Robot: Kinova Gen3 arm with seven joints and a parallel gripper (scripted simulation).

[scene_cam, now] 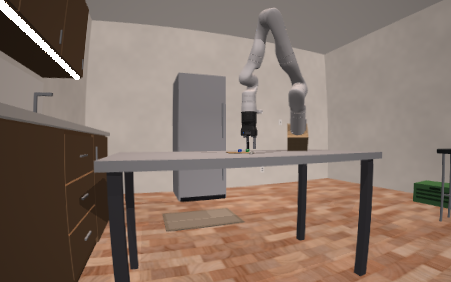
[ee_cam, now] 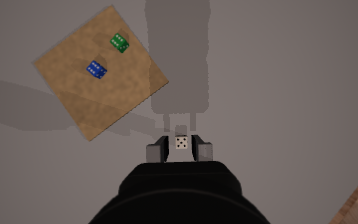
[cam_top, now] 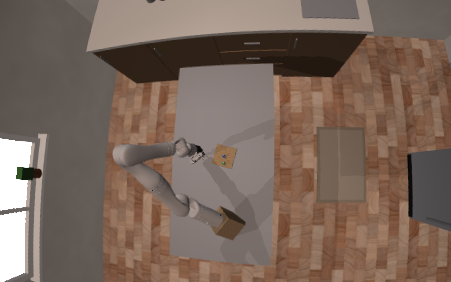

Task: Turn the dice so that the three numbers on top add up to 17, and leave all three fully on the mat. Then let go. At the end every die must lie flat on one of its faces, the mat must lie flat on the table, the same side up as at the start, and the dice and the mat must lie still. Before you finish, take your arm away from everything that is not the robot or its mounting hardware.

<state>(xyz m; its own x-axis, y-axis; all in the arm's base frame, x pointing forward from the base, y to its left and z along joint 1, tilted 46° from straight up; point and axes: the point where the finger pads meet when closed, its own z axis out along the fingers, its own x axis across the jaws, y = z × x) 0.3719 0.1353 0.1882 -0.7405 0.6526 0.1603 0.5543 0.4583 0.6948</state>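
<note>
The white die lies 40 mm below my hand. The rest, counted from my hand: tan mat (30 mm ahead, 150 mm to the right, 40 mm below); blue die (30 mm ahead, 150 mm to the right, 30 mm below); green die (20 mm behind, 160 mm to the right, 30 mm below).
</note>
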